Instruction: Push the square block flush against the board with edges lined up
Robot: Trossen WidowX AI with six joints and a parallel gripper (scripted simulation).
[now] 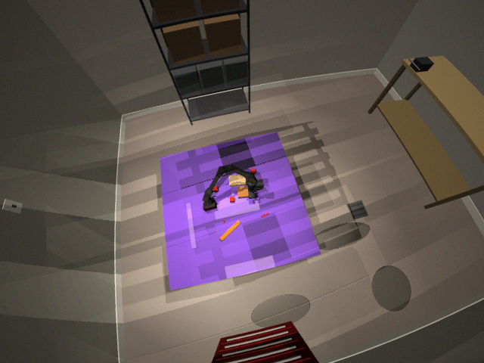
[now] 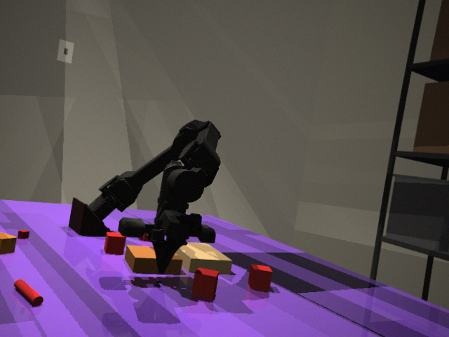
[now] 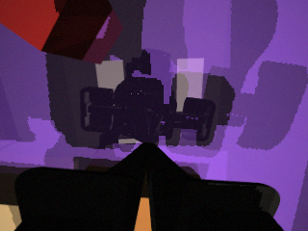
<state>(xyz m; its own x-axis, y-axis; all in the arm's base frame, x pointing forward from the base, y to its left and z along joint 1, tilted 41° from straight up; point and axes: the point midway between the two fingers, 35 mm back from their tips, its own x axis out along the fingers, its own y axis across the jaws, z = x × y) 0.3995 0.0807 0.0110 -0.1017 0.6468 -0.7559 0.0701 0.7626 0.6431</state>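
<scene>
The square block lies 80 mm behind my gripper tip, 10 mm to the left of it and 10 mm above it. The rest, counted from my gripper tip: long orange bar 240 mm behind, 330 mm to the right, 10 mm above; then tan board 110 mm behind, 130 mm to the left, 10 mm above.
</scene>
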